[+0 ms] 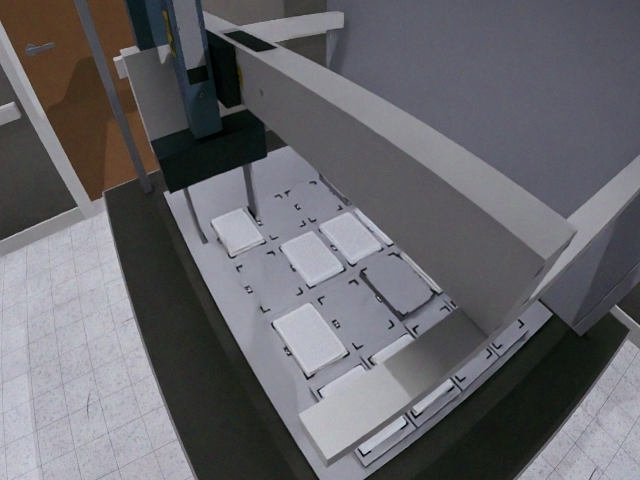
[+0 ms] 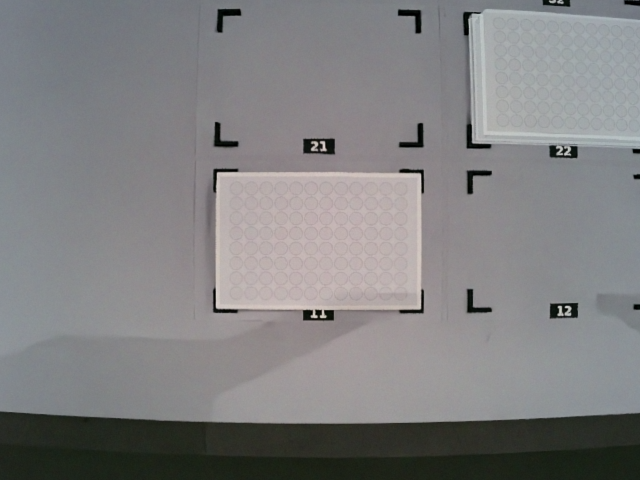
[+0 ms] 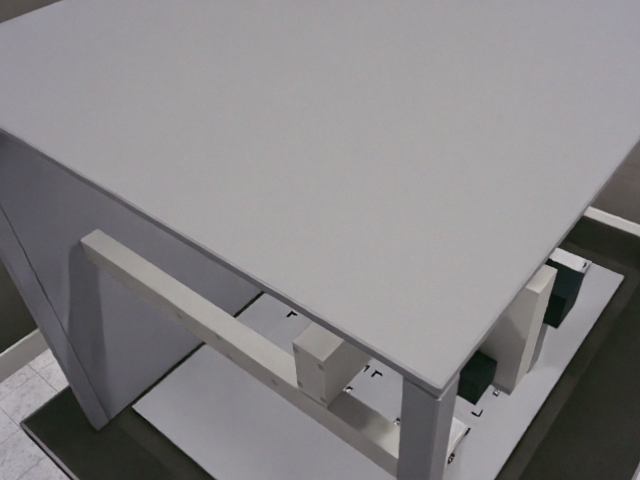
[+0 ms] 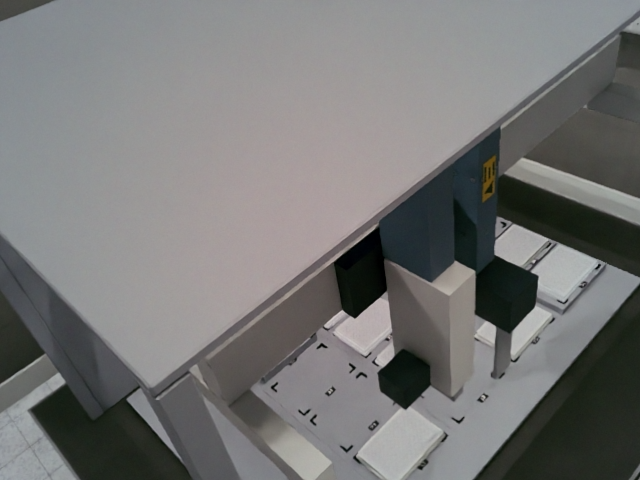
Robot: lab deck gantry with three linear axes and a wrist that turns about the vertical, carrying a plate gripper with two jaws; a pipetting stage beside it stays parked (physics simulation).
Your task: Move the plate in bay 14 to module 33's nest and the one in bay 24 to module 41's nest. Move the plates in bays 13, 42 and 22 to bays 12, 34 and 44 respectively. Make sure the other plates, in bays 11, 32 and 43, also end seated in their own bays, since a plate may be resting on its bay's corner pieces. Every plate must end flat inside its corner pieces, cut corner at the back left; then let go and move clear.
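Where they show: gripper, fingertip midpoint: (image 1: pixel 228 226); robot's base, origin of the base link: (image 1: pixel 211 224) (image 2: pixel 219 307).
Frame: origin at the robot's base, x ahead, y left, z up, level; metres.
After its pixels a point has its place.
The gripper (image 1: pixel 231 230) @(z 0.158, x 0.194, y -0.002 m) hangs above bay 11, its jaws wide apart and empty; it is open. The bay 11 plate (image 1: pixel 237 231) @(z 0.014, x 0.074, y 0.042 m) (image 2: pixel 318 241) @(z 0.014, x 0.064, y 0.043 m) (image 4: pixel 402 445) @(z 0.015, x 0.062, y 0.037 m) lies below it, its edges over the corner pieces; I cannot tell if it is fully seated. The bay 22 plate (image 1: pixel 311 257) @(z 0.014, x 0.235, y 0.147 m) (image 2: pixel 563 77) @(z 0.014, x 0.220, y 0.148 m) and bay 32 plate (image 1: pixel 350 236) @(z 0.016, x 0.231, y 0.253 m) (image 4: pixel 364 328) @(z 0.016, x 0.204, y 0.254 m) are in their bays. The bay 13 plate (image 1: pixel 310 338) @(z 0.014, x 0.398, y 0.042 m) (image 4: pixel 519 330) @(z 0.015, x 0.384, y 0.026 m) is in its bay. Plates 42 (image 1: pixel 373 227) @(z 0.013, x 0.235, y 0.318 m), 43 (image 1: pixel 421 272) @(z 0.011, x 0.397, y 0.323 m), 14 (image 1: pixel 343 383) @(z 0.029, x 0.507, y 0.039 m) and 24 (image 1: pixel 391 349) @(z 0.029, x 0.503, y 0.146 m) are partly hidden by gantry beams.
Module 33's nest (image 1: pixel 398 284) @(z 0.019, x 0.396, y 0.255 m) holds no plate. Bay 12 (image 1: pixel 268 279) @(z 0.000, x 0.227, y 0.044 m) (image 2: pixel 547 242) @(z 0.000, x 0.216, y 0.042 m) and bay 21 (image 2: pixel 318 77) @(z 0.000, x 0.064, y 0.150 m) hold no plate. The pipetting stage (image 4: pixel 429 330) stands beside the gripper. A large grey beam (image 1: pixel 392 170) crosses above the deck's back bays. Bays 34 and 44 are partly hidden.
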